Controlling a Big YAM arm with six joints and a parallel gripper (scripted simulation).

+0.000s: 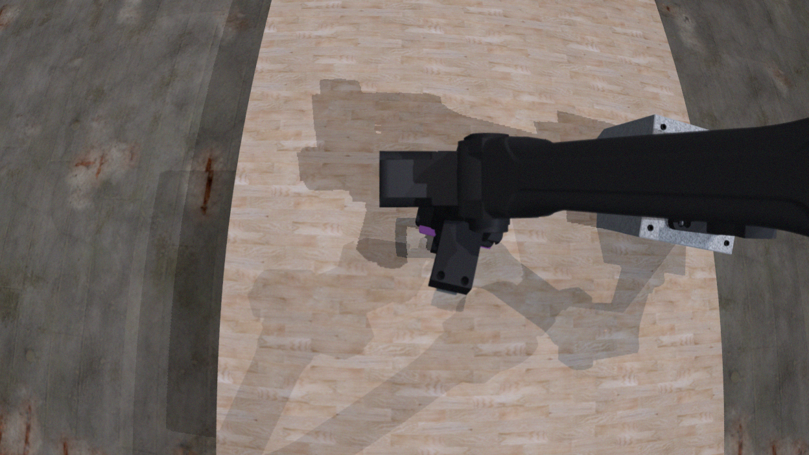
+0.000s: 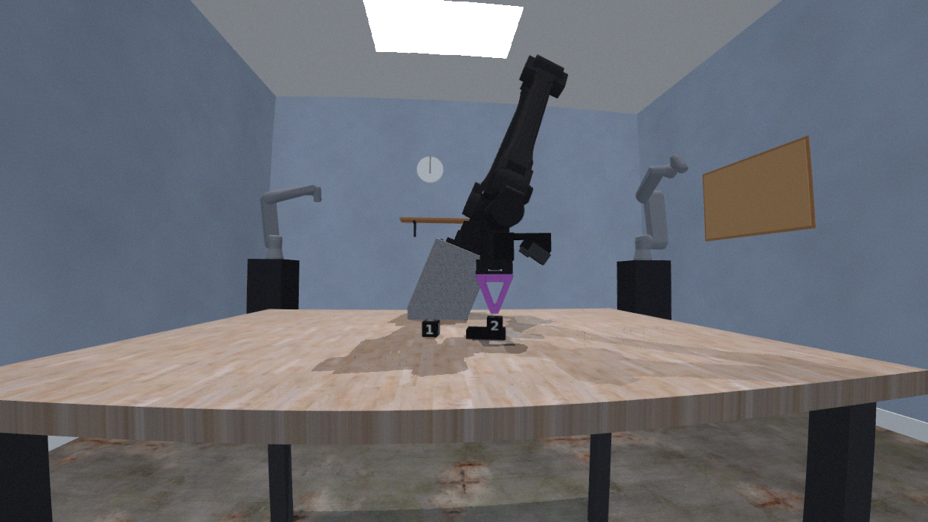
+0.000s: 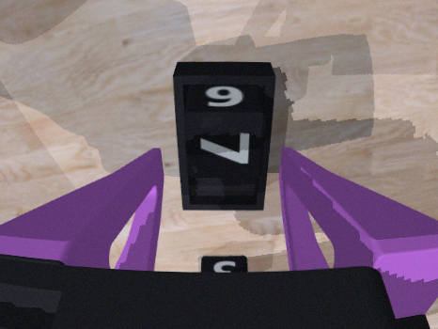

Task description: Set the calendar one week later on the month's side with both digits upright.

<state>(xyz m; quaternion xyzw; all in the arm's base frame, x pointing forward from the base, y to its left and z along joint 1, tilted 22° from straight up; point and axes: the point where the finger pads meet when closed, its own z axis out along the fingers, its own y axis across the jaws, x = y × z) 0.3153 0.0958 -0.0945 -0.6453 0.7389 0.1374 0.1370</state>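
My gripper is now 3 cm above the black cube. From my hand the other things lie so: black tray: 5 cm below, 2 cm to the right.
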